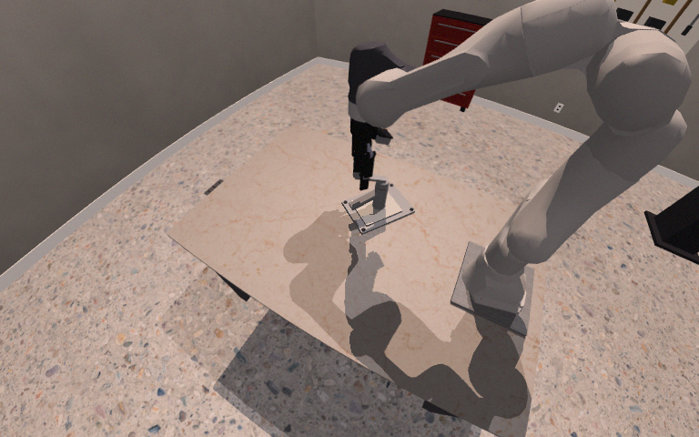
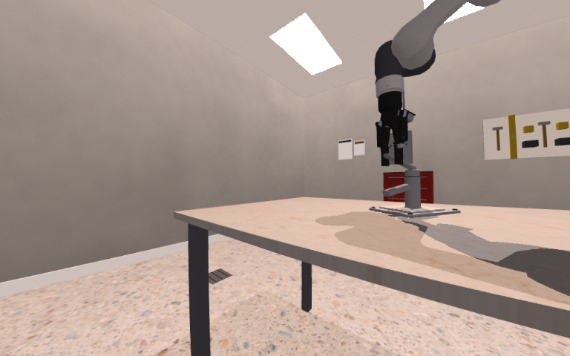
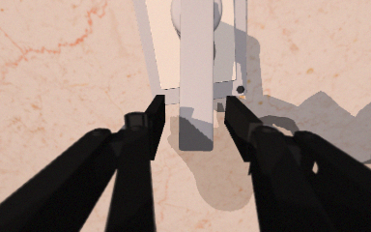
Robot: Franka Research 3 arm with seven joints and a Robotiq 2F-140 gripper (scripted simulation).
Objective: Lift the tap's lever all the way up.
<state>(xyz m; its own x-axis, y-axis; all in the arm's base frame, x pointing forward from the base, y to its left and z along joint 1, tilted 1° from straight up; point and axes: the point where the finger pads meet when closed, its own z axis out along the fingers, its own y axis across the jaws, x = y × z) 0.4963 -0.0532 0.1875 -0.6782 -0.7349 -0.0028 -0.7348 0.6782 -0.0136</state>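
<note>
Now: hand 3 cm to the left of the lever, 2 cm past it and 2 cm above it.
</note>
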